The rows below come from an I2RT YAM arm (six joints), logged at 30 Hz.
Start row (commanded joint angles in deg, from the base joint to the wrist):
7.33 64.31 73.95 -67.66 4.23 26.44
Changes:
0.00 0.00 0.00 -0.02 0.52 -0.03
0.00 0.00 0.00 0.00 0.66 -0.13
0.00 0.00 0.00 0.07 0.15 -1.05
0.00 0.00 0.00 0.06 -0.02 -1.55
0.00 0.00 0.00 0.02 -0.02 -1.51
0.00 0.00 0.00 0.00 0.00 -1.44
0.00 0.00 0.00 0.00 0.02 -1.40
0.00 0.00 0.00 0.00 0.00 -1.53
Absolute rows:
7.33 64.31 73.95 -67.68 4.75 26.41
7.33 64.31 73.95 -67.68 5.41 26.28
7.33 64.31 73.95 -67.61 5.56 25.23
7.33 64.31 73.95 -67.55 5.54 23.68
7.33 64.31 73.95 -67.53 5.52 22.17
7.33 64.31 73.95 -67.53 5.52 20.73
7.33 64.31 73.95 -67.53 5.54 19.33
7.33 64.31 73.95 -67.53 5.54 17.80

